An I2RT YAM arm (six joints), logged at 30 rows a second.
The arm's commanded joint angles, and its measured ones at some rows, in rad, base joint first. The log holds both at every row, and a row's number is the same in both.
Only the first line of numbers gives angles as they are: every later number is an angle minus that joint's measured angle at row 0.
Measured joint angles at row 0:
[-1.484 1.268 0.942 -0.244 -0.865 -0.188]
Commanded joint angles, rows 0 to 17:
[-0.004 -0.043 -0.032 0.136 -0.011 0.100]
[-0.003 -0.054 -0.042 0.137 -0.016 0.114]
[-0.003 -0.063 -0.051 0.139 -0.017 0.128]
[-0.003 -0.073 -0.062 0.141 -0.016 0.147]
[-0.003 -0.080 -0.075 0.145 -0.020 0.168]
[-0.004 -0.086 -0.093 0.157 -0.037 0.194]
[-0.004 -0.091 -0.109 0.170 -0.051 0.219]
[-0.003 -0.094 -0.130 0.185 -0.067 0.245]
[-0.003 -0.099 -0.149 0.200 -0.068 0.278]
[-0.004 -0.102 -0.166 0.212 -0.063 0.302]
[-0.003 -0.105 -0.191 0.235 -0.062 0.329]
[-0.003 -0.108 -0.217 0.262 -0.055 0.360]
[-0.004 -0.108 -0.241 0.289 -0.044 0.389]
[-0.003 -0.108 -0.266 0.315 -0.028 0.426]
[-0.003 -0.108 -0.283 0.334 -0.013 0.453]
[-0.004 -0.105 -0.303 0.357 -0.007 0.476]
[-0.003 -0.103 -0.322 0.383 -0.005 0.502]
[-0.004 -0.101 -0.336 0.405 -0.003 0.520]
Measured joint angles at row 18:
[-0.002 -0.102 -0.309 0.239 -0.005 0.401]
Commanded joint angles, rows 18 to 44:
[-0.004 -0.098 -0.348 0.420 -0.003 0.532]
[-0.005 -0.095 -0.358 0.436 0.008 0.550]
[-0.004 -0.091 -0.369 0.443 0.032 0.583]
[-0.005 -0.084 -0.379 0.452 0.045 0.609]
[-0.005 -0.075 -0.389 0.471 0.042 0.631]
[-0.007 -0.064 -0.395 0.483 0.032 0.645]
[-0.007 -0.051 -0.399 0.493 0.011 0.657]
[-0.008 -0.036 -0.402 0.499 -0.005 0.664]
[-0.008 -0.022 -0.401 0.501 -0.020 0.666]
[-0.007 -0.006 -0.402 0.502 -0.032 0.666]
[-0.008 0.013 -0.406 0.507 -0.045 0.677]
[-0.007 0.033 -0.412 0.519 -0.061 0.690]
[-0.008 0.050 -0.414 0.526 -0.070 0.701]
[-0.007 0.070 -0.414 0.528 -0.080 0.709]
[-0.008 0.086 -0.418 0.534 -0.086 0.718]
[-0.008 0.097 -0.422 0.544 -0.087 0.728]
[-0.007 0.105 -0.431 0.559 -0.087 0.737]
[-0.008 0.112 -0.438 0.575 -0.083 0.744]
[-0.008 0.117 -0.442 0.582 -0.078 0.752]
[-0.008 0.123 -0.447 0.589 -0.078 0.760]
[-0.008 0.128 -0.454 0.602 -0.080 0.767]
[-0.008 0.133 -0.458 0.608 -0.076 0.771]
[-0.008 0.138 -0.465 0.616 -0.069 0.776]
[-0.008 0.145 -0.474 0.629 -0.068 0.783]
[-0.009 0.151 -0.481 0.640 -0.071 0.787]
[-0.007 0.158 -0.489 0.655 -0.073 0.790]
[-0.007 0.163 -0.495 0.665 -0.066 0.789]
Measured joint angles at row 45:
[-0.007 0.153 -0.483 0.561 -0.052 0.758]
